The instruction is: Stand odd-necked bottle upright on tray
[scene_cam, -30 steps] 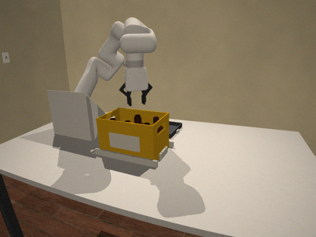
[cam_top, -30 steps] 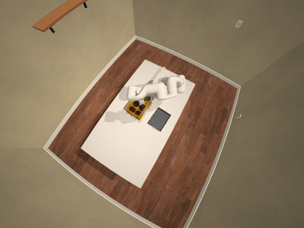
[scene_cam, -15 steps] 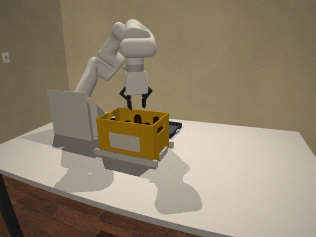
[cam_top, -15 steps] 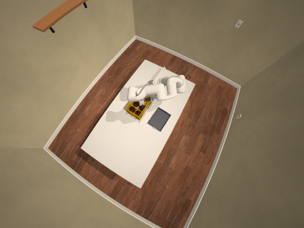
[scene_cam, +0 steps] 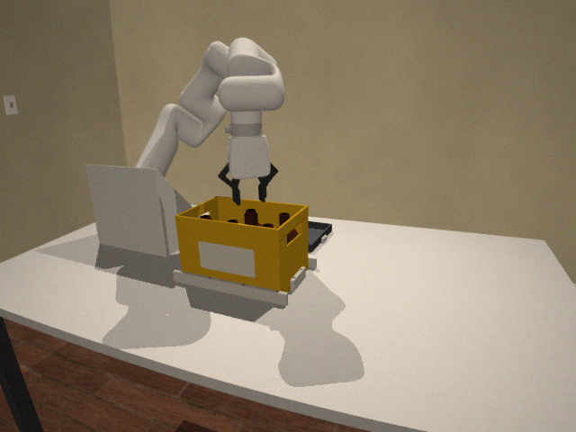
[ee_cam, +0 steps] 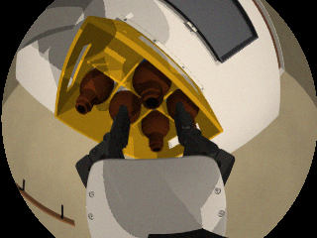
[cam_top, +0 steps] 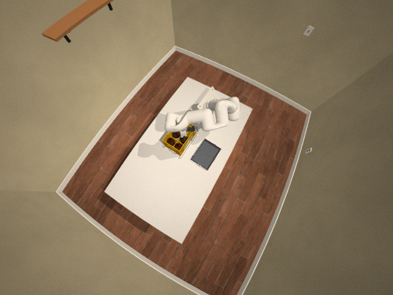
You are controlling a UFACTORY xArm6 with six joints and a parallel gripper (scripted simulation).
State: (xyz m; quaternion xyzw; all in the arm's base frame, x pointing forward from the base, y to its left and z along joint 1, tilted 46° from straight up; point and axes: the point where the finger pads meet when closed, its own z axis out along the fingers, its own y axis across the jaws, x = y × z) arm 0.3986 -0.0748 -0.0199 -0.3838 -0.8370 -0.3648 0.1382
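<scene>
My gripper is now 40 mm to the left of the yellow crate and 120 mm above it. The rest, counted from my hand: dark grey tray 250 mm to the left, 190 mm below; then glass bottle 90 mm ahead, 90 mm to the right, 110 mm below.
</scene>
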